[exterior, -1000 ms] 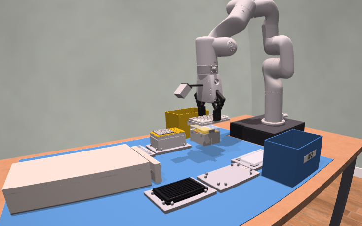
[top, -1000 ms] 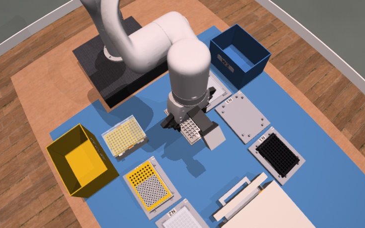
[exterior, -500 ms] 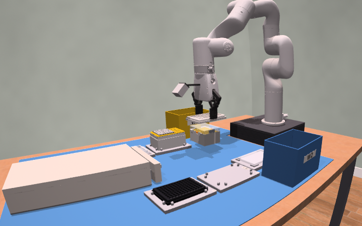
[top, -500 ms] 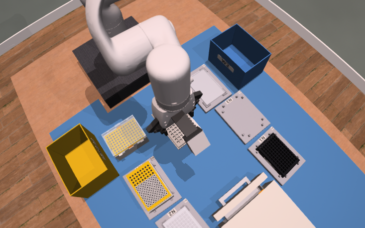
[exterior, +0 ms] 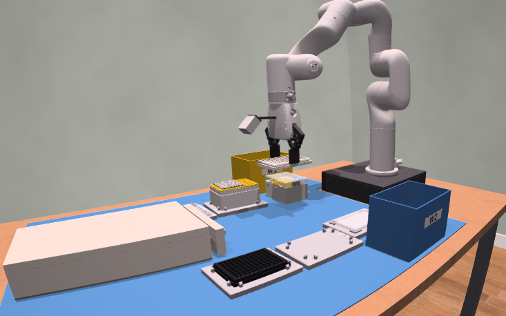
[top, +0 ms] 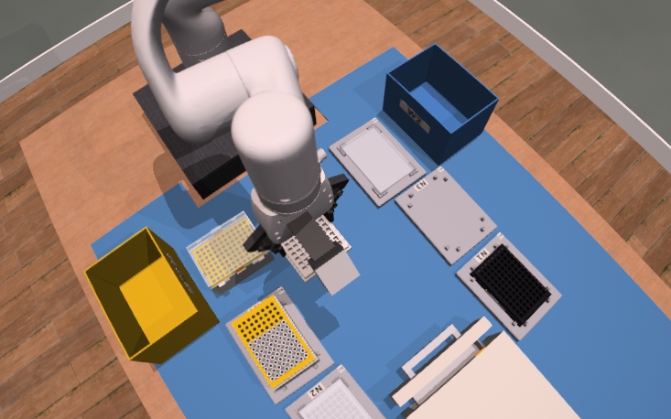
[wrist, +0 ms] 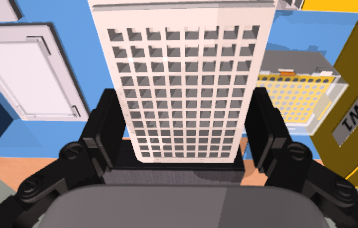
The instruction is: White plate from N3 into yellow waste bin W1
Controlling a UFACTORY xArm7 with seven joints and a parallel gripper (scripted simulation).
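My hand is 280 mm to the left of the yellow bin W1, 120 mm above it and 40 mm past it. The rest, counted from my hand: flat white lid (200 mm to the left, 140 mm below, 120 mm behind); then white plate (10 mm below); then yellow tip rack (120 mm to the right, 110 mm ahead, 100 mm below).
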